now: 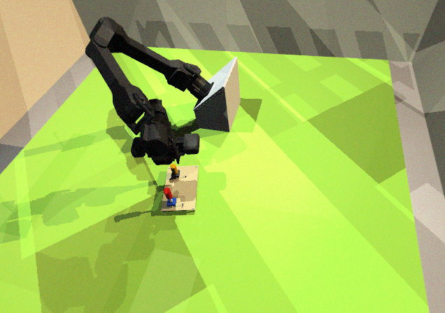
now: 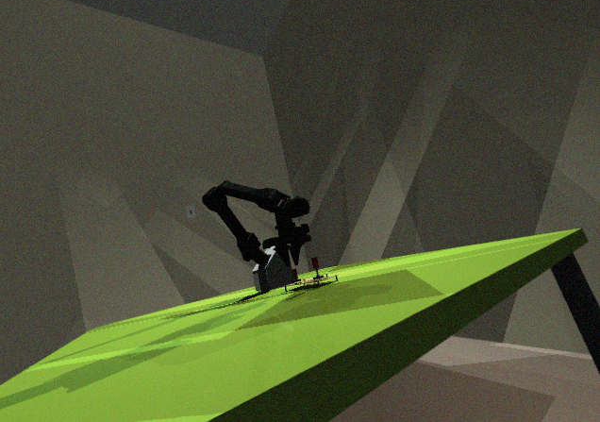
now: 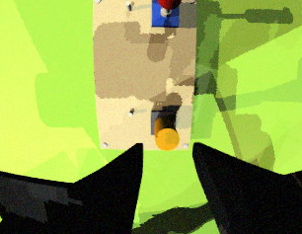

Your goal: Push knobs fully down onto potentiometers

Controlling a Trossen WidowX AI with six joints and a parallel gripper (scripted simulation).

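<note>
The blue potentiometer lies 10 cm ahead of my gripper tip, 3 cm to the left of it and 2 cm below it.
</note>
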